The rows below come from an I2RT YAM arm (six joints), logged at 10 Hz.
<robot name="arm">
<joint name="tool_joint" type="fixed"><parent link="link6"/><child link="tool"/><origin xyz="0 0 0" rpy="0 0 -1.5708"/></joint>
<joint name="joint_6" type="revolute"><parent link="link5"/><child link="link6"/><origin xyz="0 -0.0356 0.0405" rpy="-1.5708 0 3.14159"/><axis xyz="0 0 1"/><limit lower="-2.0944" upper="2.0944"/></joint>
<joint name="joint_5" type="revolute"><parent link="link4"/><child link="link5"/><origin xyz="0.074 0.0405 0.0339" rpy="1.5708 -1.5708 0"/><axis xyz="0 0 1"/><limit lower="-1.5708" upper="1.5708"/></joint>
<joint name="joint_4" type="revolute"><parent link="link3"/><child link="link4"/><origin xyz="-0.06 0.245 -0.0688" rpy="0 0 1.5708"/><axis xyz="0 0 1"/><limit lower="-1.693" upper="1.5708"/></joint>
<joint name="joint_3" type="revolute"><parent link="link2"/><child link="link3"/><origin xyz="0.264 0 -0.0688" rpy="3.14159 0 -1.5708"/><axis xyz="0 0 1"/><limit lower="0" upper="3.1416"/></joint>
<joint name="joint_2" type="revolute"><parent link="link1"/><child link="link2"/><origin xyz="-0.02 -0.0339 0.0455" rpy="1.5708 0 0"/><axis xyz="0 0 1"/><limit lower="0" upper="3.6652"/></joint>
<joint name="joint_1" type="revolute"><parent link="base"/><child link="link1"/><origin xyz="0 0 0.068" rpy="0 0 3.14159"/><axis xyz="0 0 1"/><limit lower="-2.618" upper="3.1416"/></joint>
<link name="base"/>
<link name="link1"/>
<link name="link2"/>
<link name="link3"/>
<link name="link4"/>
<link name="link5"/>
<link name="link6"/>
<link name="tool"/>
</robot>
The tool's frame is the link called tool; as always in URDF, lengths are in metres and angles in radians.
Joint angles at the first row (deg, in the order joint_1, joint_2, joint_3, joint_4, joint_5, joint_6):
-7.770 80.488 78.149 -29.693 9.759 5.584
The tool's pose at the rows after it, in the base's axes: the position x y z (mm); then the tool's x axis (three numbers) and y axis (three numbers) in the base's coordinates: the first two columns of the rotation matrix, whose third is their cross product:
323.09 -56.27 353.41 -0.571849 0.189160 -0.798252 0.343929 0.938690 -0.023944
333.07 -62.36 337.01 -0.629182 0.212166 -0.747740 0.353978 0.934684 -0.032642
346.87 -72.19 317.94 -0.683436 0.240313 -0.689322 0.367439 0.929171 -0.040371
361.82 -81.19 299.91 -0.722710 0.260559 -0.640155 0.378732 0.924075 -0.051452
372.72 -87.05 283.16 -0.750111 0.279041 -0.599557 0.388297 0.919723 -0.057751
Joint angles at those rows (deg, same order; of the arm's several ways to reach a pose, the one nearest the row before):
-8.818 84.161 80.424 -33.912 9.826 5.782
-9.607 87.396 81.188 -36.053 9.540 6.065
-10.852 91.853 82.760 -37.998 9.038 6.240
-11.791 96.488 84.729 -39.135 8.951 6.240
-12.317 100.073 85.845 -39.682 8.950 6.546

